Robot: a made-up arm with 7 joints. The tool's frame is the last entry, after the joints.
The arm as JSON. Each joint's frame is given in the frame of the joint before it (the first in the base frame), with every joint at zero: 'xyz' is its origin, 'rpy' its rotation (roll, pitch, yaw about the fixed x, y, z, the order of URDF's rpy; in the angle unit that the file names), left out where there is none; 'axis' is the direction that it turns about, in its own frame. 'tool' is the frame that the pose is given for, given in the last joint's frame.
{
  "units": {
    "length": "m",
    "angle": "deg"
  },
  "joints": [
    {
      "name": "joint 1",
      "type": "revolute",
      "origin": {
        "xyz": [
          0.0,
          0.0,
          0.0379
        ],
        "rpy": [
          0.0,
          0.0,
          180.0
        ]
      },
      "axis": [
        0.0,
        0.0,
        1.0
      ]
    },
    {
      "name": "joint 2",
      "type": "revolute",
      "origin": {
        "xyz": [
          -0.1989,
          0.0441,
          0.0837
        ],
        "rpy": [
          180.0,
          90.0,
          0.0
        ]
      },
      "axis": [
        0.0,
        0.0,
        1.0
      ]
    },
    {
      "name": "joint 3",
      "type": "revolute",
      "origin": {
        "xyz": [
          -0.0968,
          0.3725,
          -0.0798
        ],
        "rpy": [
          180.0,
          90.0,
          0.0
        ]
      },
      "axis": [
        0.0,
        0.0,
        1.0
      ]
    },
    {
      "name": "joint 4",
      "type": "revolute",
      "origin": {
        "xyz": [
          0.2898,
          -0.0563,
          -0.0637
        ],
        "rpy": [
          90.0,
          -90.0,
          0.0
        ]
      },
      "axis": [
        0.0,
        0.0,
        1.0
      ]
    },
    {
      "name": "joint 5",
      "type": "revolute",
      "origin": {
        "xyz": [
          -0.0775,
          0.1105,
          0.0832
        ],
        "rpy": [
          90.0,
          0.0,
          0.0
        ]
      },
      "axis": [
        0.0,
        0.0,
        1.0
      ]
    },
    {
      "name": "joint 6",
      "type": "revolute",
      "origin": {
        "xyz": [
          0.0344,
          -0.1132,
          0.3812
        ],
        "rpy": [
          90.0,
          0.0,
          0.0
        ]
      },
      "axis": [
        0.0,
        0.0,
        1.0
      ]
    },
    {
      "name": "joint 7",
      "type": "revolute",
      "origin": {
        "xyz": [
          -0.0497,
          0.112,
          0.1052
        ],
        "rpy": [
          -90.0,
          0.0,
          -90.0
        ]
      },
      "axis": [
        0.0,
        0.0,
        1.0
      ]
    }
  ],
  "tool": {
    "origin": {
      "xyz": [
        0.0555,
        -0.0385,
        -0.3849
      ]
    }
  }
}
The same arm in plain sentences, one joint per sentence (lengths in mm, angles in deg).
The arm has seven revolute joints in a row. What follows holds with every joint at zero, and every direction is one of the base frame's. The first joint lies 37.9 mm along +z from the base frame's origin and turns about +z. The second joint lies 198.9 mm along +x and 44.1 mm along -y and 83.7 mm along +z from the first joint and turns about +x. The third joint lies 79.8 mm along -x and 372.5 mm along +y and 96.8 mm along +z from the second joint and turns about +z. The fourth joint lies 289.8 mm along -x and 56.3 mm along +y and 63.7 mm along -z from the third joint and turns about +y. The fifth joint lies 110.5 mm along +x and 83.2 mm along +y and 77.5 mm along -z from the fourth joint and turns about -x. The sixth joint lies 381.2 mm along -x and 113.2 mm along -y and 34.4 mm along +z from the fifth joint and turns about -y. The seventh joint lies 112 mm along -x and 105.2 mm along -y and 49.7 mm along -z from the sixth joint and turns about +z. The tool frame, which is the frame that the pose is given for, lies 55.5 mm along +x and 38.5 mm along -y and 384.9 mm along -z from the seventh joint; its axes are parallel to the base frame's.
